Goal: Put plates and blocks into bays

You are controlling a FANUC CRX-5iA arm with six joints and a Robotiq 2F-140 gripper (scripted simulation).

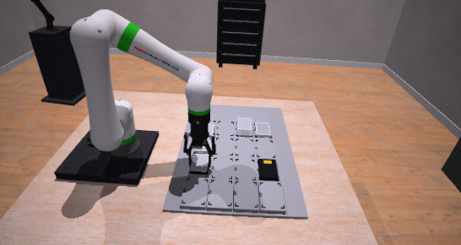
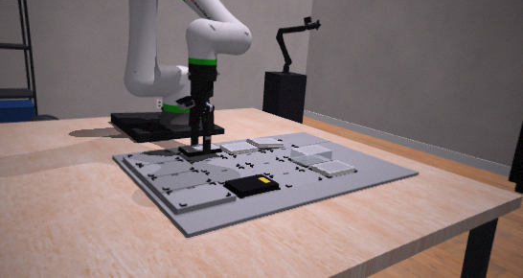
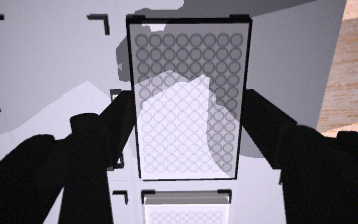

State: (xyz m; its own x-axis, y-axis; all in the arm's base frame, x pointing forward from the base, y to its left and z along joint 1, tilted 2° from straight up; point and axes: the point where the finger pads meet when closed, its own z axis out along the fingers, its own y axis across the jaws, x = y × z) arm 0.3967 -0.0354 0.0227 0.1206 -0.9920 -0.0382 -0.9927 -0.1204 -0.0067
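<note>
My gripper is now 2 cm above the sealed 96-well plate. The rest, counted from my hand: pale 96-well plate: 2 cm behind, 16 cm to the left, 4 cm below; then bay label 33: 17 cm ahead, 2 cm to the left, 4 cm below; then white plate: 3 cm behind, 28 cm to the left, 3 cm below.
</note>
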